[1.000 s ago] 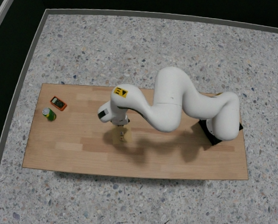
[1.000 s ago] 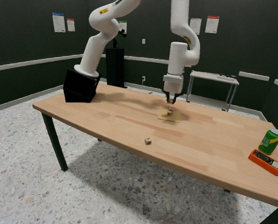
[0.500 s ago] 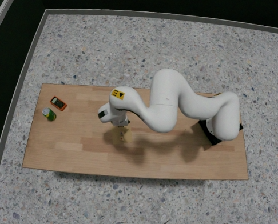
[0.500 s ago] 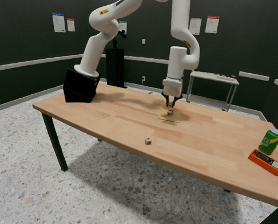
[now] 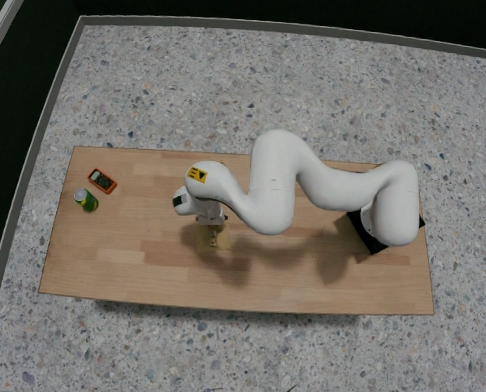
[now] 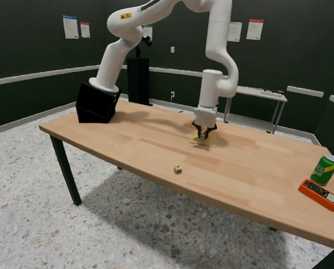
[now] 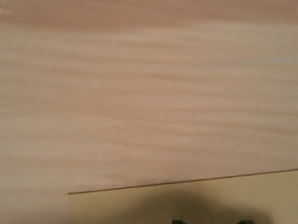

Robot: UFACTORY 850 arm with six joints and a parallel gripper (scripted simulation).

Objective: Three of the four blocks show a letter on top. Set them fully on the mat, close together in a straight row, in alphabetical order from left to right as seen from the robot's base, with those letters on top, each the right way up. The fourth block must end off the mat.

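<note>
Right now my hand is 1 cm past the tan mat, 4 cm to the right of it and 4 cm above it. From my hand the other things lie so: green can 55 cm ahead, 2 cm above; orange meter 53 cm ahead, 11 cm to the right, 3 cm below.
</note>
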